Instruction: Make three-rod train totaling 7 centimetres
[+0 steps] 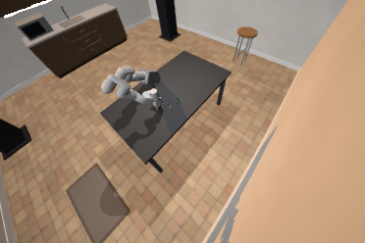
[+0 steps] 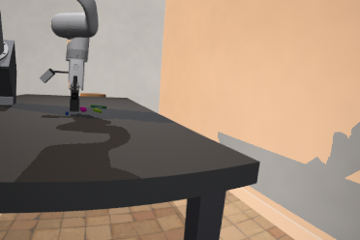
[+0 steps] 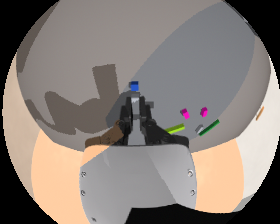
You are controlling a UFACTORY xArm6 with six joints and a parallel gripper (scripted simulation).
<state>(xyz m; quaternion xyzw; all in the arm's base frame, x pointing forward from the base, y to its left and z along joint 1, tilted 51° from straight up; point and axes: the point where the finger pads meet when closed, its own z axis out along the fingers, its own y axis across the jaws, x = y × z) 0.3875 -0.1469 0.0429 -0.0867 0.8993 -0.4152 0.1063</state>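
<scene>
The blue rod is 30 mm behind my hand and 30 mm below it. From my hand the other things lie so: pale grey piece 90 mm ahead, 180 mm to the left, 30 mm below; then lime rod 80 mm ahead, 90 mm to the left, 30 mm below; then magenta rod 30 mm ahead, 100 mm to the left, 30 mm below.
</scene>
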